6 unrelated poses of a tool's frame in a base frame.
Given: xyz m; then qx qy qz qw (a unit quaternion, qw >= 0).
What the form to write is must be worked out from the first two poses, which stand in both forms.
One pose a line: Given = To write
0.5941 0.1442 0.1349 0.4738 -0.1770 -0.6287 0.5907 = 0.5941 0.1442 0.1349 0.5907 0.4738 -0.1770 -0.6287
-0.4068 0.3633 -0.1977 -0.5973 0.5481 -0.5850 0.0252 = -0.4068 0.3633 -0.1977 0.0252 -0.5973 0.5481 -0.5850
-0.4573 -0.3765 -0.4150 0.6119 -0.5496 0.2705 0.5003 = -0.4573 -0.3765 -0.4150 0.5003 0.6119 -0.5496 0.2705
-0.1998 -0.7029 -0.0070 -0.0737 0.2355 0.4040 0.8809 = -0.1998 -0.7029 -0.0070 0.8809 -0.0737 0.2355 0.4040
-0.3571 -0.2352 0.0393 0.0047 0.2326 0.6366 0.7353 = -0.3571 -0.2352 0.0393 0.7353 0.0047 0.2326 0.6366
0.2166 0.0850 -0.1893 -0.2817 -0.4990 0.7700 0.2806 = 0.2166 0.0850 -0.1893 0.2806 -0.2817 -0.4990 0.7700
